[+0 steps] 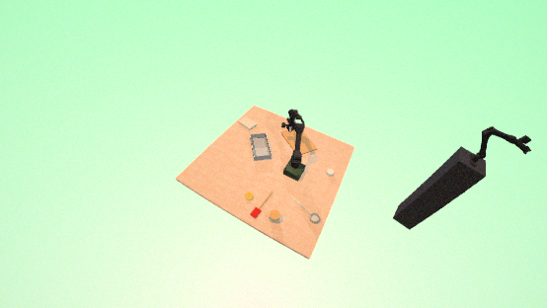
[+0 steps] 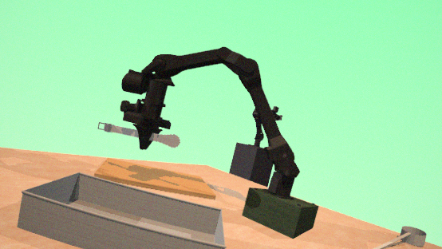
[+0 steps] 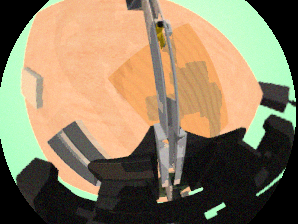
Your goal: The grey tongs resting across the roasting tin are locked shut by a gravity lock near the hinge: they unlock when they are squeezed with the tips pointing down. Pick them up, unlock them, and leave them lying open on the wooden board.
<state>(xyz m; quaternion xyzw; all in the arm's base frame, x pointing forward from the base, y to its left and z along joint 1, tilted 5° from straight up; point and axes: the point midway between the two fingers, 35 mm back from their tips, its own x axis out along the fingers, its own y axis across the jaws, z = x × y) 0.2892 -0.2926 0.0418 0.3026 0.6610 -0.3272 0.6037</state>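
Now: the wooden board 9 cm below my gripper tip, 9 cm behind it and 6 cm to the right of it. Also, from my gripper tip: grey roasting tin (31 cm to the left, 12 cm ahead, 7 cm below).
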